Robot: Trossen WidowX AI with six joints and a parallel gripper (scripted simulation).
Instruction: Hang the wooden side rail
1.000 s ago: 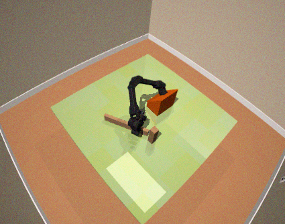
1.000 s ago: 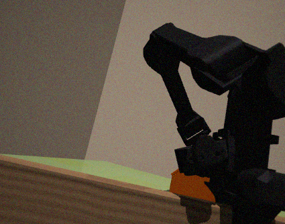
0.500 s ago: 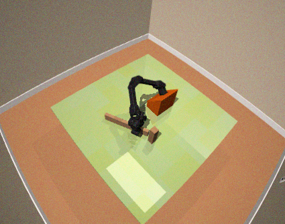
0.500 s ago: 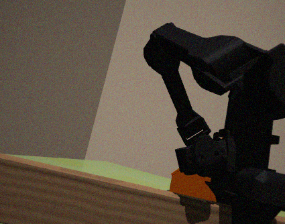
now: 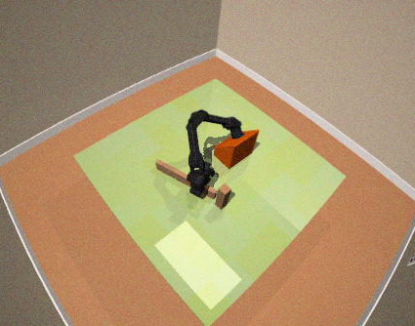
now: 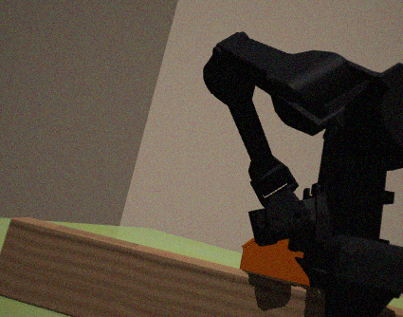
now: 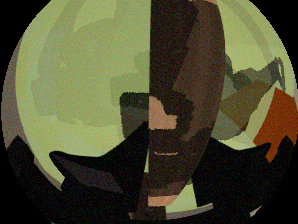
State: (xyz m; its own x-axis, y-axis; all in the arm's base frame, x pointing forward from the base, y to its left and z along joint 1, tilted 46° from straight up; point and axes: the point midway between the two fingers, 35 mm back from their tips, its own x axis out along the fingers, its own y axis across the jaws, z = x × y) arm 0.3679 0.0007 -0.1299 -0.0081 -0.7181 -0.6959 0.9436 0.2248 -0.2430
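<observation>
My gripper tip is now 30 mm past the headboard post, 130 mm to the right of it and 60 mm below it.
</observation>
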